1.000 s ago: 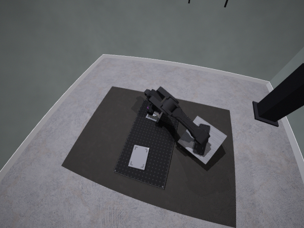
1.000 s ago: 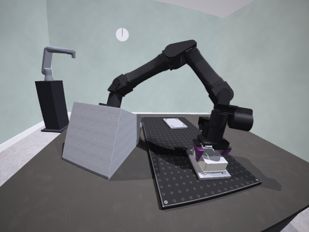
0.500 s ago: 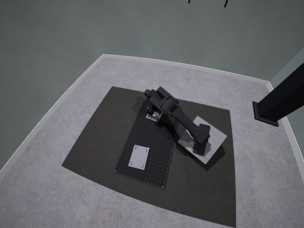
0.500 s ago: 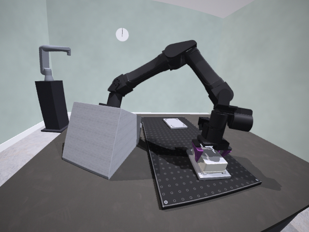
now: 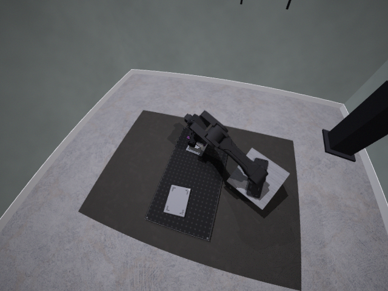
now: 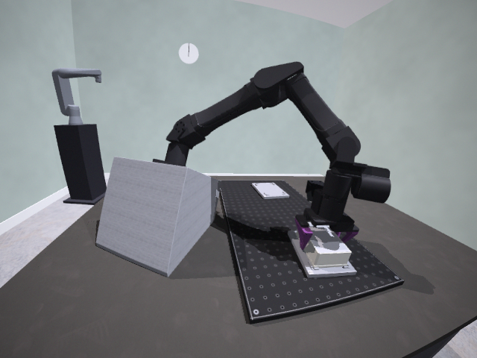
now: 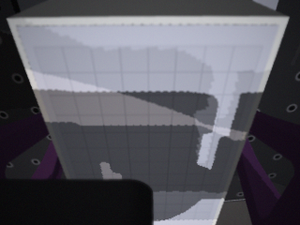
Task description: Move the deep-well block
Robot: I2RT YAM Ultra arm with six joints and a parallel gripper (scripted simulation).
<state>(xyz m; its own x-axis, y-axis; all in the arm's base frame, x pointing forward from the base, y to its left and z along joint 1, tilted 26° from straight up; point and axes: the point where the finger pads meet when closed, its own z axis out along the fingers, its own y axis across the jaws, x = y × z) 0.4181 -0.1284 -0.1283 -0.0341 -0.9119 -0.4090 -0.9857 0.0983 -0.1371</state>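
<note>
Right now the white deep-well block is 10 mm above my hand.
</note>
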